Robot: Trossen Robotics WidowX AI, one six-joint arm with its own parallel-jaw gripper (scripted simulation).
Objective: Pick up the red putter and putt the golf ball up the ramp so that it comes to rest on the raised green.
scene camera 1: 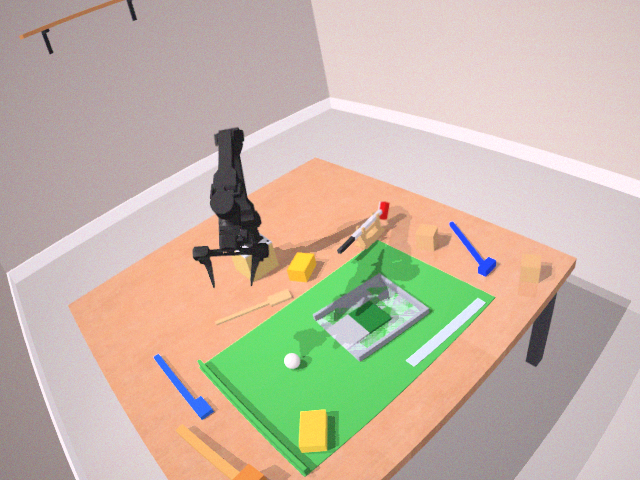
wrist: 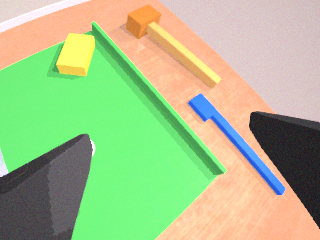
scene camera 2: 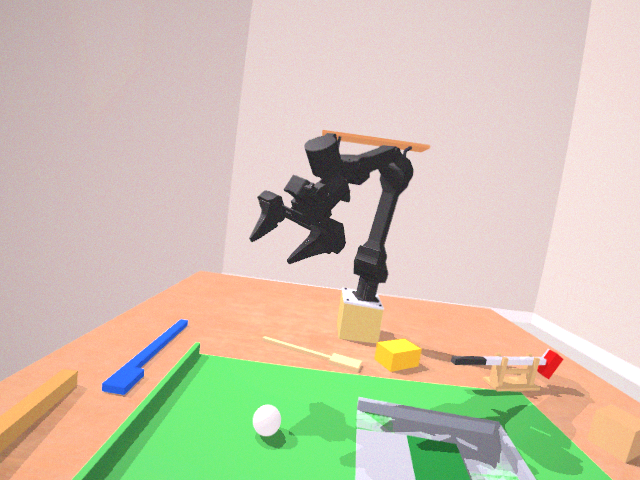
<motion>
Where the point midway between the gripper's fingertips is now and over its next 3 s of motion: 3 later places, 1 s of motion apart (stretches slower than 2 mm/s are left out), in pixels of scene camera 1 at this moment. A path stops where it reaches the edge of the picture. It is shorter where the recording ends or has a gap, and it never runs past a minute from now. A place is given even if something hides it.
The gripper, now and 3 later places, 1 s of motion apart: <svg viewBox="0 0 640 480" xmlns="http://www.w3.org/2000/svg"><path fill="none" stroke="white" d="M232 287L346 236L347 248L345 244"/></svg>
</motion>
